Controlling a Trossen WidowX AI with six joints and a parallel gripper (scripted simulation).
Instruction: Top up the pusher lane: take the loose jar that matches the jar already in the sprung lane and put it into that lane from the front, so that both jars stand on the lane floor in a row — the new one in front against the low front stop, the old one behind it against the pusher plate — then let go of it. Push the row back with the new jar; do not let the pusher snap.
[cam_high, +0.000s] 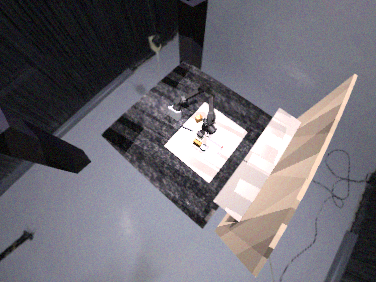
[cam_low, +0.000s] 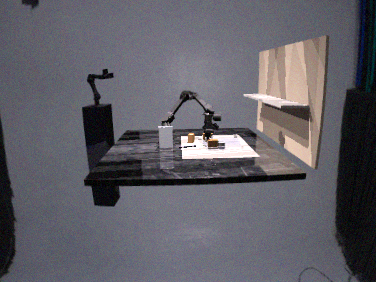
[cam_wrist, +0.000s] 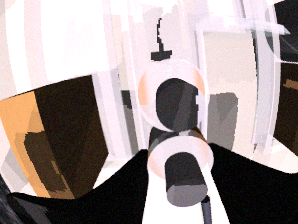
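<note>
The lane is 14 cm ahead of my gripper tip and 2 cm below it. From my gripper tip the other things lie so: shelf board 50 cm ahead, 2 cm to the left, 33 cm above.
</note>
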